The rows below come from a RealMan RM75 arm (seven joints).
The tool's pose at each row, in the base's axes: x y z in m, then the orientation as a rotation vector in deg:
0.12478, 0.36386, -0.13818, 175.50, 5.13, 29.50
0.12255, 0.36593, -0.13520, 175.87, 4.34, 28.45
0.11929, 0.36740, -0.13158, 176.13, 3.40, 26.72
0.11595, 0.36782, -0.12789, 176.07, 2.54, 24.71
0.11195, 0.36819, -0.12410, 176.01, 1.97, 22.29
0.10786, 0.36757, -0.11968, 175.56, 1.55, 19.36
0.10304, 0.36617, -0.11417, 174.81, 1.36, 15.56
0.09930, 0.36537, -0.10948, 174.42, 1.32, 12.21
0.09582, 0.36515, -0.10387, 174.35, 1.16, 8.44
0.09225, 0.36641, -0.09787, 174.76, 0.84, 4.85
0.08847, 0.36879, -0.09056, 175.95, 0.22, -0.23
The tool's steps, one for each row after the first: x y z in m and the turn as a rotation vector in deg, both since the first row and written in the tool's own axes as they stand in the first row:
-0.00100, -0.00205, -0.00360, 0.11, -0.71, 0.52
-0.00281, -0.00353, -0.00812, 0.01, -1.84, 1.10
-0.00473, -0.00396, -0.01271, -0.40, -3.14, 1.57
-0.00725, -0.00437, -0.01761, -0.79, -4.70, 1.84
-0.00971, -0.00376, -0.02311, -1.57, -6.57, 1.95
-0.01255, -0.00238, -0.02986, -2.62, -9.01, 1.84
-0.01460, -0.00157, -0.03549, -3.21, -11.19, 1.73
-0.01607, -0.00128, -0.04192, -3.44, -13.66, 1.74
-0.01741, -0.00246, -0.04879, -3.14, -16.02, 1.96
-0.01844, -0.00471, -0.05699, -2.01, -19.33, 2.50

